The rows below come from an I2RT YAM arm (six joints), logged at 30 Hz.
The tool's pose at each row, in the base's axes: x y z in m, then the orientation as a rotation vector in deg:
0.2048 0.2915 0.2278 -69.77 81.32 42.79
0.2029 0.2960 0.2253 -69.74 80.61 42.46
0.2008 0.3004 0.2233 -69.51 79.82 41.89
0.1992 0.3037 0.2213 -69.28 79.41 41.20
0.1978 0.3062 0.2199 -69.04 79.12 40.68
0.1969 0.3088 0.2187 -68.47 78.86 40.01
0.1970 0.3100 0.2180 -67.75 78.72 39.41
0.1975 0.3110 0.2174 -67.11 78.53 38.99
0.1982 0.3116 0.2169 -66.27 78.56 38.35
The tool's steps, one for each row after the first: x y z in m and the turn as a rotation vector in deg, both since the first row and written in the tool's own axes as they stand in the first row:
0.0010 0.0035 0.0041 0.20 -0.43 -0.57
0.0015 0.0071 0.0080 0.69 -0.96 -1.24
0.0024 0.0098 0.0110 1.25 -1.17 -1.75
0.0029 0.0121 0.0131 1.73 -1.34 -2.10
0.0032 0.0139 0.0155 2.51 -1.62 -2.39
0.0036 0.0143 0.0168 3.35 -1.90 -2.51
0.0039 0.0142 0.0180 4.03 -2.23 -2.60
0.0043 0.0138 0.0189 4.98 -2.43 -2.60

